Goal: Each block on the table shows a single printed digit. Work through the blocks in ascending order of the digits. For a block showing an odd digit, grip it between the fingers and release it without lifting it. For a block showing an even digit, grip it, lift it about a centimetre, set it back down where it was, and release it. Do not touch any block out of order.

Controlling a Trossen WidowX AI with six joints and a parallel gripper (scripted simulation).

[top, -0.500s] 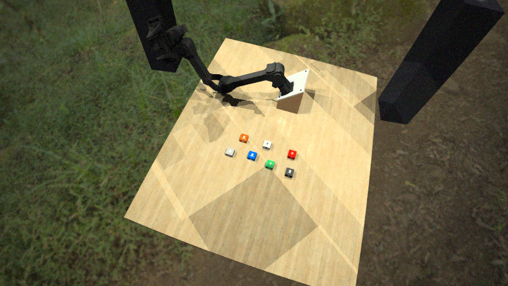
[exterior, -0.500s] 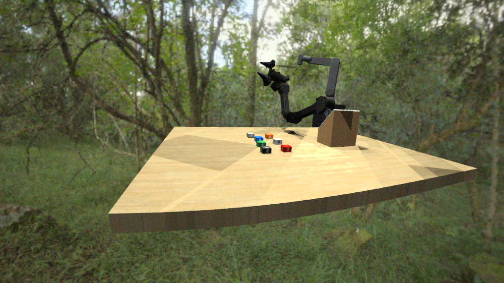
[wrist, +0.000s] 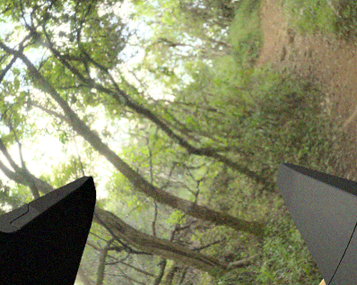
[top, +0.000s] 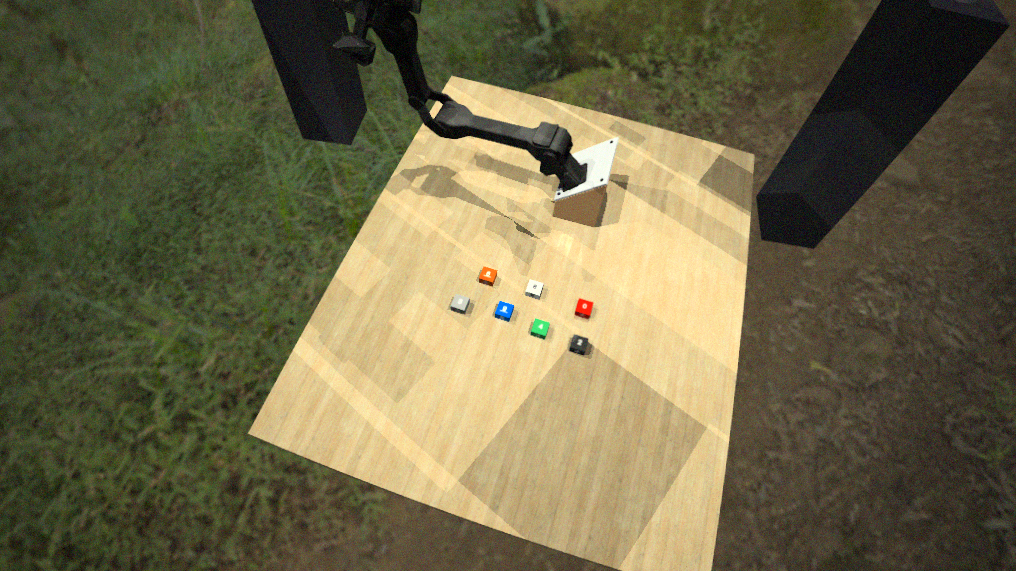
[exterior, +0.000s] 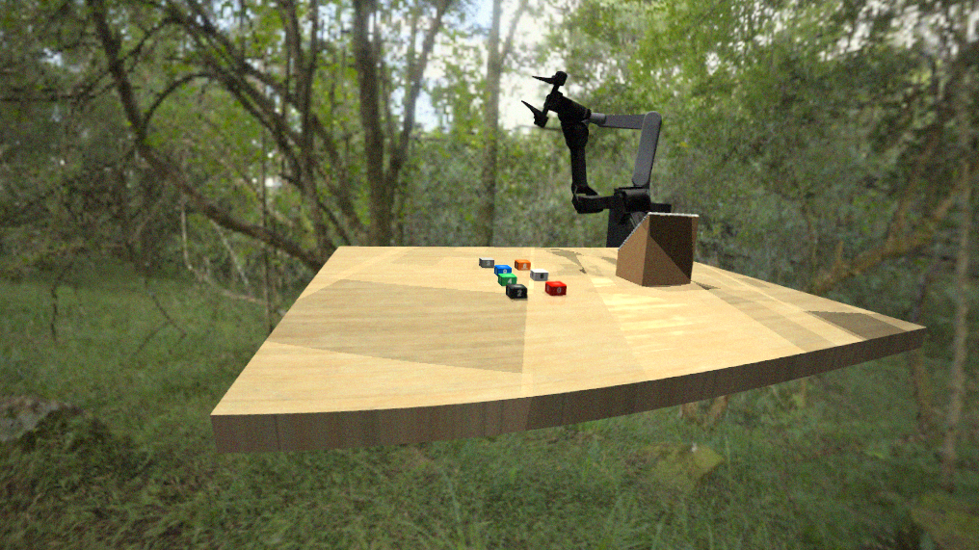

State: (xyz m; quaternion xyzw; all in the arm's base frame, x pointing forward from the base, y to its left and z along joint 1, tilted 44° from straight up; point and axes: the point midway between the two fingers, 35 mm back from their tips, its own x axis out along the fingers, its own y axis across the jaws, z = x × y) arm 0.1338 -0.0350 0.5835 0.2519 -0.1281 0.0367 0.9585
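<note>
My gripper tip is now 51 cm above the red block, 49 cm to the right of it and 17 cm short of it. Also, from my gripper tip: blue block 51 cm below, 32 cm to the left, 21 cm ahead; orange block 51 cm below, 27 cm to the left, 13 cm ahead; grey block 51 cm below, 23 cm to the left, 21 cm ahead.
</note>
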